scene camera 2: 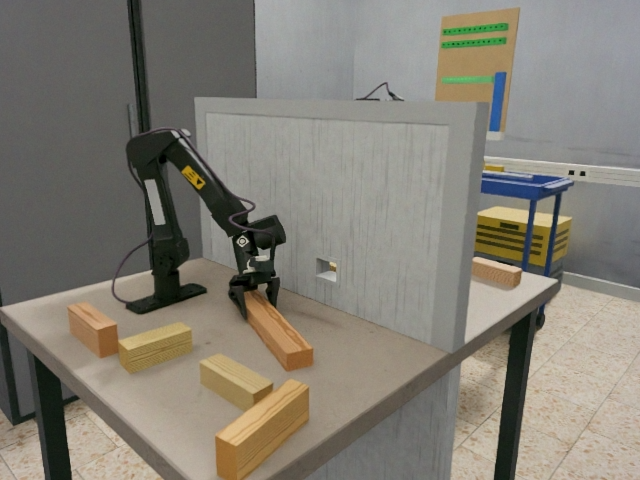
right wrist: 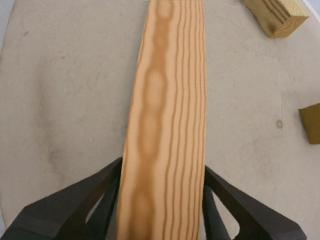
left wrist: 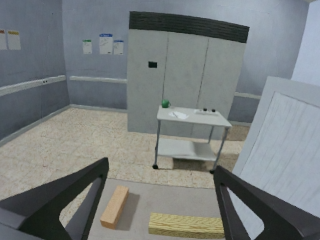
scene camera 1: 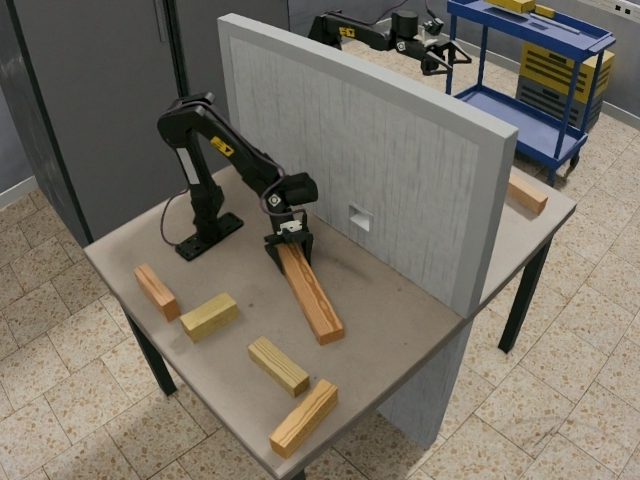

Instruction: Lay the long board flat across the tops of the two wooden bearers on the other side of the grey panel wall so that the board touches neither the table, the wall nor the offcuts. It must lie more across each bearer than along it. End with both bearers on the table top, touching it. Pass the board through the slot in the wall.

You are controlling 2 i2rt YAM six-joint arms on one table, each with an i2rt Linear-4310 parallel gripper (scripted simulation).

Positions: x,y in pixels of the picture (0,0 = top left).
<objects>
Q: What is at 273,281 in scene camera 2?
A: My right gripper.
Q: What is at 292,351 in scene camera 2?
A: A long board.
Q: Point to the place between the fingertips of my left gripper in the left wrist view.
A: At 162,167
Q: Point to a long board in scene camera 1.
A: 322,318
</objects>
